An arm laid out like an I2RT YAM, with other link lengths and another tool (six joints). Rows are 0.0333 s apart.
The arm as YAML. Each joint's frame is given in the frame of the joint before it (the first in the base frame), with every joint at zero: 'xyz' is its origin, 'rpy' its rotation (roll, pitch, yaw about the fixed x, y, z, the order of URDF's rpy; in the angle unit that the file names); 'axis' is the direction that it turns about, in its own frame. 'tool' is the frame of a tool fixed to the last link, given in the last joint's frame.
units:
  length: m
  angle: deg
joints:
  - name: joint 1
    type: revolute
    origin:
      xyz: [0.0, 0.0, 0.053]
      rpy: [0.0, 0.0, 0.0]
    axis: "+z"
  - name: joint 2
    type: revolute
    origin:
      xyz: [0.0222, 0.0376, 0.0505]
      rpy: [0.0, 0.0, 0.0]
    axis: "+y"
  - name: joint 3
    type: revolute
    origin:
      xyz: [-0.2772, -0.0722, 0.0]
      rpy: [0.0, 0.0, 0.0]
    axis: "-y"
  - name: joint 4
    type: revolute
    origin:
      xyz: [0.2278, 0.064, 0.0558]
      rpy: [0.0, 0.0, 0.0]
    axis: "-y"
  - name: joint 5
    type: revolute
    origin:
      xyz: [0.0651, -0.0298, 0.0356]
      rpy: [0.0, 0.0, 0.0]
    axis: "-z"
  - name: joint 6
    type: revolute
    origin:
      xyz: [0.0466, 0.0, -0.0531]
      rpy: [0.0, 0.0, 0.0]
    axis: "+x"
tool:
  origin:
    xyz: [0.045, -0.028, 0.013]
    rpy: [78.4, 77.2, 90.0]
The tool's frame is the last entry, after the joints.
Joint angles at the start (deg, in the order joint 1, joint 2, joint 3, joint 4, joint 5, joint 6):
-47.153, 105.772, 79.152, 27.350, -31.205, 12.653
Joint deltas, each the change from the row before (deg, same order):
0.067, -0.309, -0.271, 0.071, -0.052, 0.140
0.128, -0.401, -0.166, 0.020, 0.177, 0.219
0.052, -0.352, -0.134, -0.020, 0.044, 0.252
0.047, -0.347, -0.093, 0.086, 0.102, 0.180
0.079, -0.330, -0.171, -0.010, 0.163, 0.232
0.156, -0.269, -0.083, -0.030, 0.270, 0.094
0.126, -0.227, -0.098, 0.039, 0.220, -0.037
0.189, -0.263, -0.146, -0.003, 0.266, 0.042
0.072, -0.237, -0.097, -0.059, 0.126, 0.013
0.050, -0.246, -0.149, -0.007, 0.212, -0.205
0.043, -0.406, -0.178, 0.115, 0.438, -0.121
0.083, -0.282, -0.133, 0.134, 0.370, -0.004
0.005, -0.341, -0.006, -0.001, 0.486, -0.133
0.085, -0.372, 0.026, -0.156, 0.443, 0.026
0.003, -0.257, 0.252, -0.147, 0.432, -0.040
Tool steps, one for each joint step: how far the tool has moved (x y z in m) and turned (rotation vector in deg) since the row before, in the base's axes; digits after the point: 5 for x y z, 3 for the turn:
-0.00050, 0.00148, 0.00078, 0.054, -0.112, 0.121
-0.00052, 0.00169, 0.00204, 0.026, -0.236, -0.046
-0.00071, 0.00126, 0.00173, 0.098, -0.205, 0.013
-0.00075, 0.00111, 0.00229, -0.073, -0.284, -0.051
-0.00065, 0.00124, 0.00132, 0.118, -0.169, -0.078
-0.00010, 0.00134, 0.00145, -0.017, -0.139, -0.111
-0.00013, 0.00114, 0.00127, -0.152, -0.111, -0.095
0.00006, 0.00157, 0.00106, -0.035, -0.098, -0.075
-0.00039, 0.00097, 0.00104, -0.043, -0.063, -0.053
-0.00066, 0.00080, 0.00102, -0.255, -0.011, -0.169
-0.00136, 0.00090, 0.00237, -0.350, -0.217, -0.399
-0.00072, 0.00085, 0.00169, -0.195, -0.208, -0.287
-0.00138, 0.00035, 0.00270, -0.349, -0.211, -0.487
-0.00097, 0.00095, 0.00264, -0.131, -0.195, -0.356
-0.00101, 0.00005, 0.00334, -0.278, -0.260, -0.430

